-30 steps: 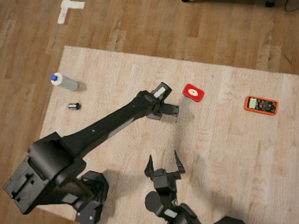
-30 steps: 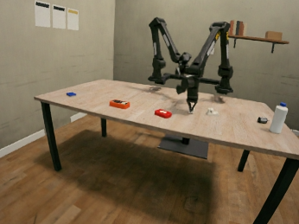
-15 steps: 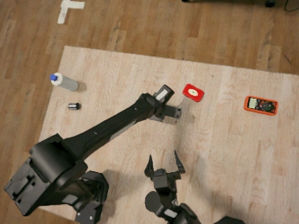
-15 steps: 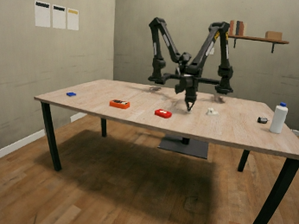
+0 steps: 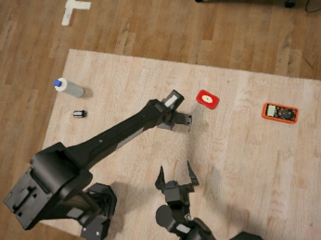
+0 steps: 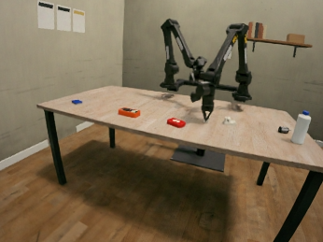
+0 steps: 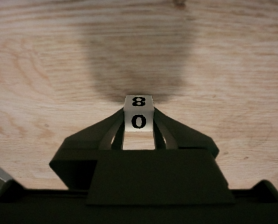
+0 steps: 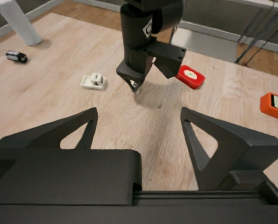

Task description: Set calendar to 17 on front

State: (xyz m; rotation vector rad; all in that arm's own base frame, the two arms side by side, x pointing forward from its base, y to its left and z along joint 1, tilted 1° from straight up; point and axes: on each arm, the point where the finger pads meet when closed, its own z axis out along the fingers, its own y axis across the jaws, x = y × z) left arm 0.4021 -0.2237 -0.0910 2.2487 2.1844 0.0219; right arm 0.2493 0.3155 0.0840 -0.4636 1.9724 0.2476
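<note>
Right now the white tray is 14 cm to the left of my left hand, 5 cm behind it and 1 cm below it. From my left hand the other things lie so: blue item 92 cm to the right, 14 cm ahead, 1 cm below; red flat object 14 cm to the right, 12 cm ahead, 1 cm below.
</note>
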